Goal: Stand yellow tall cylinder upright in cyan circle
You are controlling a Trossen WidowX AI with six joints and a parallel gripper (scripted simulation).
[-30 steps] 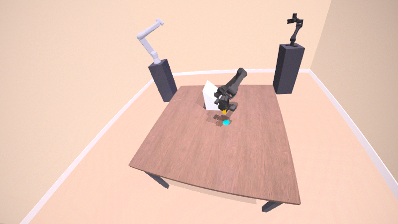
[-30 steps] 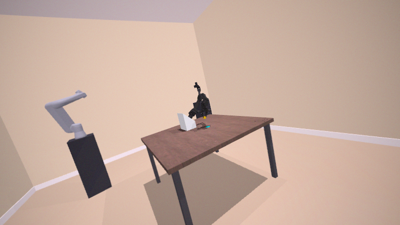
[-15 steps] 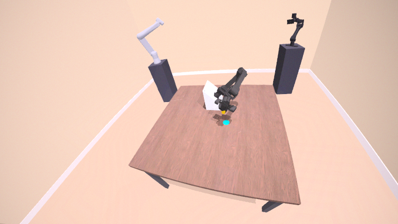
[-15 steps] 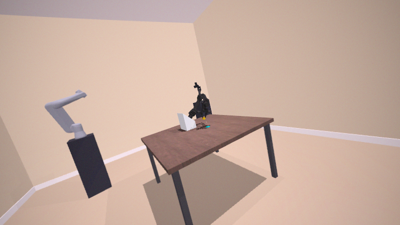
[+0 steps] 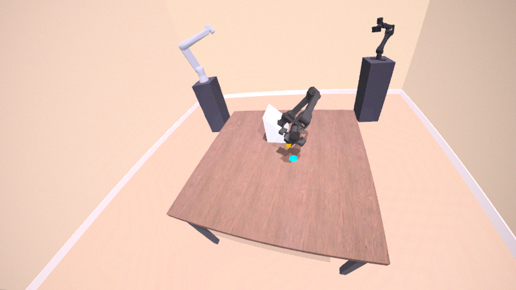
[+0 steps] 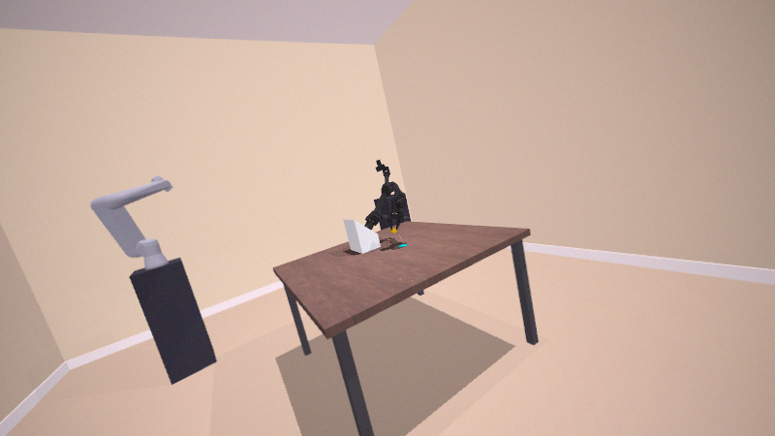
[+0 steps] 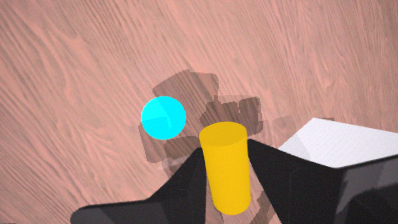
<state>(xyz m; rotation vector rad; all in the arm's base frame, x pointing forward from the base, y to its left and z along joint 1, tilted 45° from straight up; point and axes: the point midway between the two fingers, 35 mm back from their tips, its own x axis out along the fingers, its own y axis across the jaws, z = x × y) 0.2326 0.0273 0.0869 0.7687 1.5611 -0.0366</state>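
My gripper tip is now 20 mm short of the cyan circle, 20 mm to the right of it and 120 mm above it. Also, from my gripper tip: yellow tall cylinder (20 mm behind, 10 mm to the left).
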